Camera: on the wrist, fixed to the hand. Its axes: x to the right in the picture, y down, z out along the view.
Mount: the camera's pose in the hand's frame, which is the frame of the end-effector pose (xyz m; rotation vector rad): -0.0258 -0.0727 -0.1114 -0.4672 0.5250 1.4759
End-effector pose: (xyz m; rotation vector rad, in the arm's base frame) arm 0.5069 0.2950 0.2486 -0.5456 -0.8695 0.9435
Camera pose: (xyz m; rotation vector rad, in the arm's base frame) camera 0.6256 0.2324 0.2301 -1.8693 -0.0522 1.7692
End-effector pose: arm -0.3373 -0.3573 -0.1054 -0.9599 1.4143 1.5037
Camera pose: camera -0.2617 -0.4693 -0.1151 0.3110 -1.6063 -1.8771
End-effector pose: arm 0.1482 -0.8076 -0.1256 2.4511 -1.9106 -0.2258
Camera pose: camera 0.2265 -0.7723 -0.0208 0.3826 -2.3653 0.0394
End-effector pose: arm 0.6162 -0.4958 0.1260 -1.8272 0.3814 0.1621
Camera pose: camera 0.6073 -0.5798 0.2320 -1.6292 2.1570 0.8238
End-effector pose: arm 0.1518 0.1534 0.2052 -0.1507 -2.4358 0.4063
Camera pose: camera 0.2414 0.1073 0.2958 -1.9808 -1.4508 0.2998
